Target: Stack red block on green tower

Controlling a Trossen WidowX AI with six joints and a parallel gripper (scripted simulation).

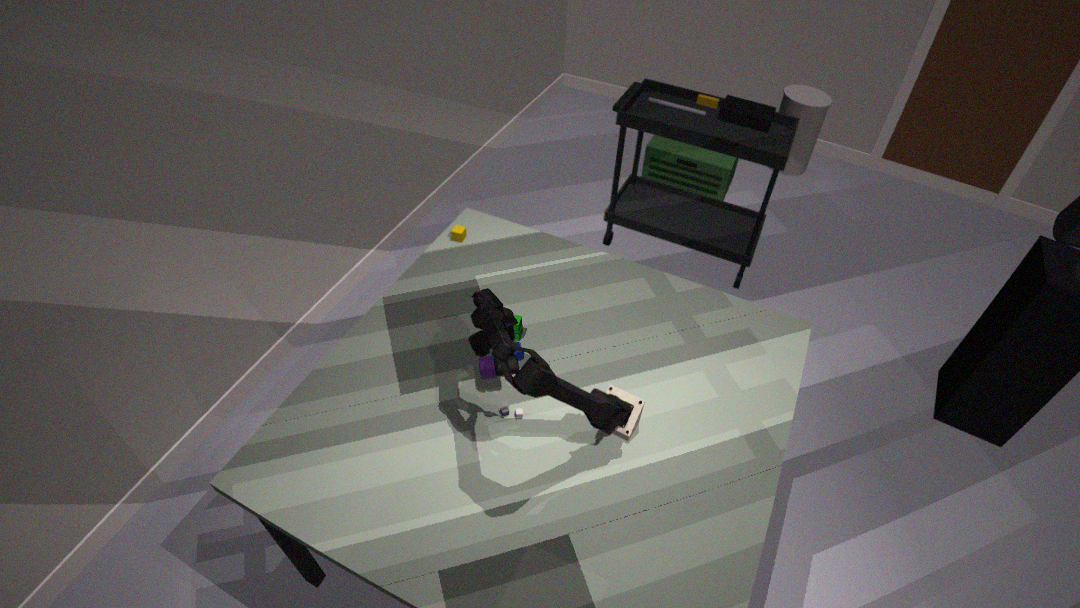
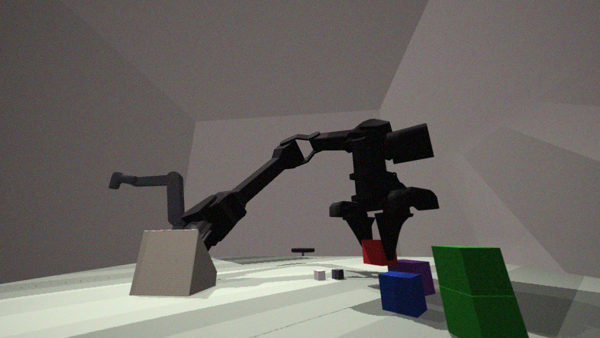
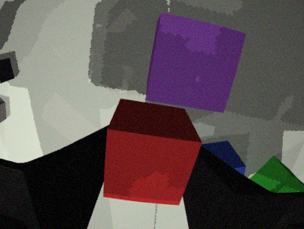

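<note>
Now: gripper tip 4 cm short of the purple block, 1 cm to the right of it and 3 cm above it. From my gripper tip the other things lie so: blue block (1 cm ahead, 8 cm to the right, 3 cm below); red block (1 cm above); dark block (7 cm behind, 11 cm to the left, 4 cm below).
</note>
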